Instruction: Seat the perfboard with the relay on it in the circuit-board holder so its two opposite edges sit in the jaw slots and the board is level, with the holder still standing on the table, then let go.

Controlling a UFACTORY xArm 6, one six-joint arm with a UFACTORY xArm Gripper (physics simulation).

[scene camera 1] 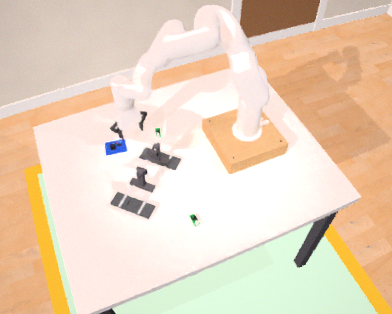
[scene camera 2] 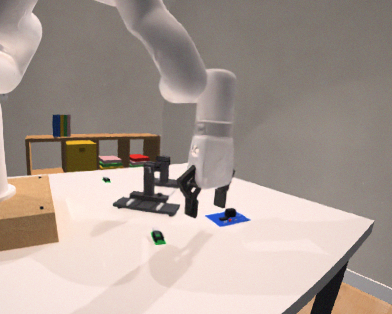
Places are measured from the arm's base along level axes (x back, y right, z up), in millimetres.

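Where they show: gripper, between the fingertips: (scene camera 1: pixel 131 133) (scene camera 2: pixel 205 211); arm's base, origin of its link: (scene camera 1: pixel 246 131).
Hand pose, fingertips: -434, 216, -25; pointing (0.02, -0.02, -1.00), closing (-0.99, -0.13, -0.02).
Observation:
Things, the pixels of their top centre, and the offset from my fingertips, as dx, dy, dz.
- blue perfboard, centre of its top: (scene camera 2: pixel 228 210) (scene camera 1: pixel 114 144) -81, -7, -19
- black circuit-board holder, centre of its top: (scene camera 2: pixel 161 157) (scene camera 1: pixel 144 164) -24, -235, +78
The blue perfboard (scene camera 1: pixel 121 146) (scene camera 2: pixel 240 219) with a black relay lies flat on the table. The black circuit-board holder (scene camera 1: pixel 170 161) (scene camera 2: pixel 150 206) stands on the table beside it, with two upright jaw posts and nothing seated between them. My gripper (scene camera 1: pixel 131 132) (scene camera 2: pixel 205 209) is open and empty, pointing down. Its fingertips are low above the table, close to the board; in the scene camera 2 view they appear to the left of and slightly above the board. The exact height is hard to tell.
Two small green boards lie on the table, one (scene camera 1: pixel 158 132) (scene camera 2: pixel 158 236) near the holder's end by the gripper, the other (scene camera 1: pixel 194 220) (scene camera 2: pixel 106 179) beyond the holder's opposite end. The arm stands on a wooden block (scene camera 1: pixel 257 156) (scene camera 2: pixel 25 225). A shelf (scene camera 2: pixel 95 136) stands in the background.

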